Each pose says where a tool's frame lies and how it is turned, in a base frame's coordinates. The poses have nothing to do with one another.
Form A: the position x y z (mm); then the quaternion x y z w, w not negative.
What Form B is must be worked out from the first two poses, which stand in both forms.
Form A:
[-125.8 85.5 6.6 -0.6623 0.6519 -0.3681 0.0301]
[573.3 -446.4 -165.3 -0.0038 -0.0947 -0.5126 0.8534]
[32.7 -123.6 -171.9 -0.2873 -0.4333 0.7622 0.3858]
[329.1 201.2 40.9 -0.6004 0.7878 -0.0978 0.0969]
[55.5 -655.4 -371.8 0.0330 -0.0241 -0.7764 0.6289]
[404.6 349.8 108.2 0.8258 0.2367 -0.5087 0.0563]
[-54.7 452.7 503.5 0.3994 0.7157 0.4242 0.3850]
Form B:
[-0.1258 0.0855 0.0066 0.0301 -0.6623 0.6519 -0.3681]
[0.5733 -0.4464 -0.1653 0.8534 -0.0038 -0.0947 -0.5126]
[0.0327 -0.1236 -0.1719 0.3858 -0.2873 -0.4333 0.7622]
[0.3291 0.2012 0.0409 0.0969 -0.6004 0.7878 -0.0978]
[0.0555 -0.6554 -0.3718 0.6289 0.0330 -0.0241 -0.7764]
[0.4046 0.3498 0.1082 0.0563 0.8258 0.2367 -0.5087]
[-0.0547 0.4527 0.5035 0.3850 0.3994 0.7157 0.4242]

